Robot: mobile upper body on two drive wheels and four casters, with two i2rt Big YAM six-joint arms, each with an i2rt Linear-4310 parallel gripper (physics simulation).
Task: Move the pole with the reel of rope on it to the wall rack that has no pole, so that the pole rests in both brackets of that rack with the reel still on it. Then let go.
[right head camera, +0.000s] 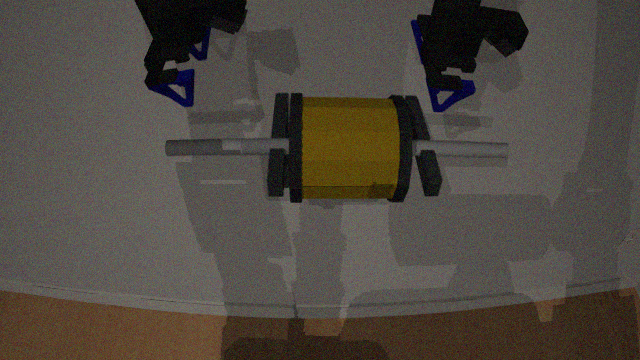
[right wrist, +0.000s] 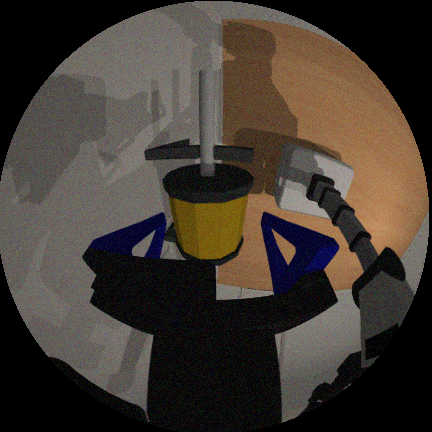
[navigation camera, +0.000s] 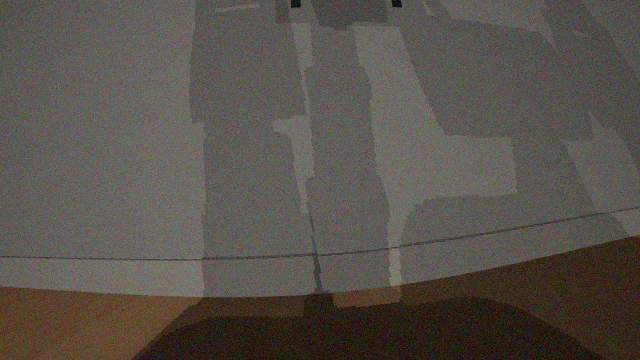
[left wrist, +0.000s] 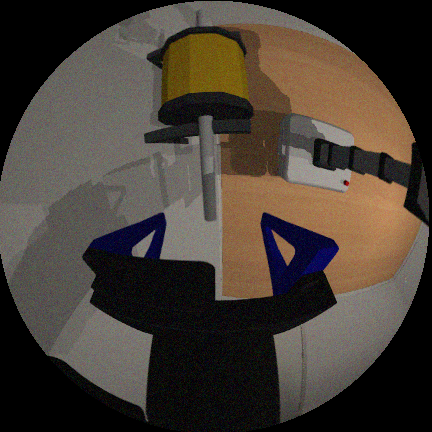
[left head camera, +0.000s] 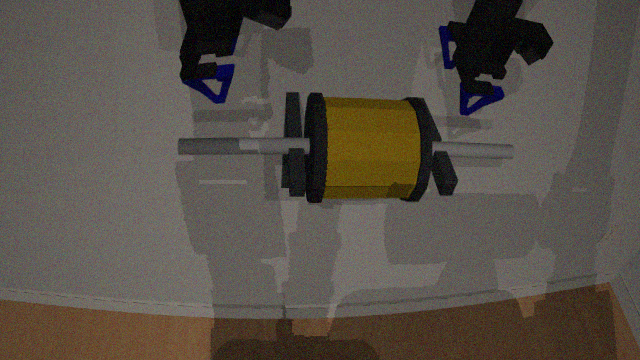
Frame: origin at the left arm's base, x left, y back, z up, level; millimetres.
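Seen in the pictures: left gripper, between the fingertips: (right head camera: 195, 81) (left wrist: 212, 217) (left head camera: 224, 77); right gripper, between the fingertips: (right head camera: 431, 86) (right wrist: 213, 217) (left head camera: 455, 90).
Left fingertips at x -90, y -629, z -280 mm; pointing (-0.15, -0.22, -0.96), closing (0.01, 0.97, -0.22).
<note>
A point is followed by its place in that frame.
The grey pole (left head camera: 215, 146) @[z -447, x -63, y -668 mm] (right head camera: 205, 147) @[z -447, x -74, y -669 mm] (left wrist: 207, 170) @[z -442, x -110, y -677 mm] (right wrist: 206, 120) @[z -442, x -532, y -689 mm] carries the black-flanged yellow reel (left head camera: 372, 145) @[z -398, x -321, y -625 mm] (right head camera: 350, 145) @[z -399, x -324, y -625 mm] (left wrist: 205, 65) @[z -376, x -305, y -660 mm] (right wrist: 210, 225) @[z -377, x -349, y -661 mm] and lies level across its rack's dark left bracket (left head camera: 297, 175) @[z -447, x -204, y -602 mm] (right head camera: 276, 175) @[z -447, x -207, y -603 mm] (left wrist: 170, 134) @[z -447, x -193, y -760 mm] and right bracket (left head camera: 445, 175) @[z -447, x -460, y -612 mm] (right head camera: 431, 175) @[z -447, x -464, y -612 mm] (right wrist: 175, 151) @[z -447, x -469, y -757 mm]. The reel is between the brackets. My left gripper (left head camera: 226, 75) @[z -280, x -90, y -629 mm] (right head camera: 195, 81) @[z -280, x -90, y -629 mm] (left wrist: 212, 217) @[z -280, x -90, y -629 mm] is open and empty, above the pole's left end in the head views. My right gripper (left head camera: 458, 91) @[z -284, x -439, y -636 mm] (right head camera: 431, 86) @[z -284, x -439, y -636 mm] is open and empty, above the right end. The rack with no pole does not show.
The pale wall (left head camera: 100, 175) @[z -683, x 280, y -823 mm] (right head camera: 90, 190) @[z -742, x 356, y -821 mm] (navigation camera: 100, 125) @[z -984, x 331, y -821 mm] stands behind the rack. The wooden floor (left head camera: 100, 330) @[z -1410, x 500, y -713 mm] (left wrist: 300, 225) @[z -1408, x 504, y 37 mm] (navigation camera: 75, 315) @[z -1410, x 283, y -695 mm] meets it below. A pale box (left wrist: 300, 170) @[z -1150, x -67, y -195 mm] (right wrist: 295, 195) @[z -1150, x -117, y -189 mm] and a dark segmented column (left wrist: 370, 162) @[z -633, x -221, y -50 mm] (right wrist: 340, 210) @[z -762, x -260, y -54 mm] stand at the right of the wrist views.
</note>
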